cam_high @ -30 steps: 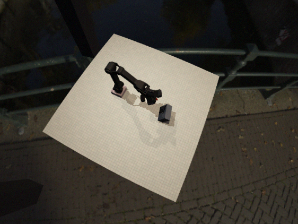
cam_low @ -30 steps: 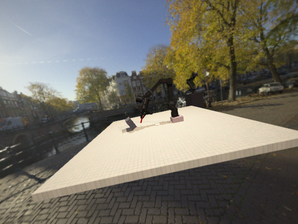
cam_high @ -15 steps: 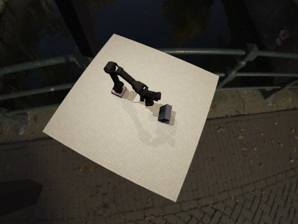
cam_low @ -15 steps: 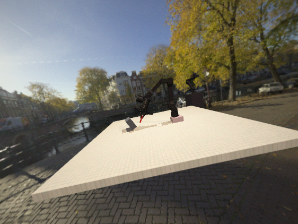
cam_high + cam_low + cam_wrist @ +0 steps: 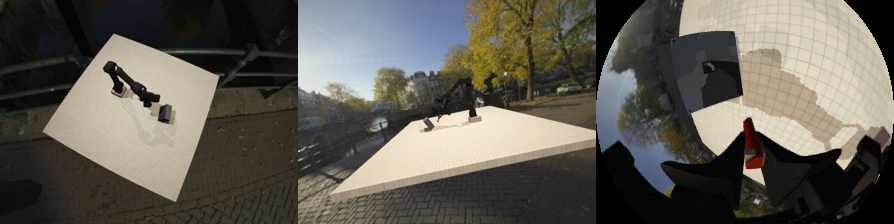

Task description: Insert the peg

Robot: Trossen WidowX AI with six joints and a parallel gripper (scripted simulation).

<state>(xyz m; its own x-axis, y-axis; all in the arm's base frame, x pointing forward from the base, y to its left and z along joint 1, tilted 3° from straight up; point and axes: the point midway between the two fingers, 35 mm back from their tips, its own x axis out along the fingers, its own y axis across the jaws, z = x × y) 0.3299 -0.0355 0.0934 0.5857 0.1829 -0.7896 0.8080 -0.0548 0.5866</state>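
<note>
Now: the sloped grey panel 110 mm ahead of my gripper tip, 70 mm to the right of it and 40 mm below it. Also, from my gripper tip: red peg (10 mm behind, 10 mm above).
</note>
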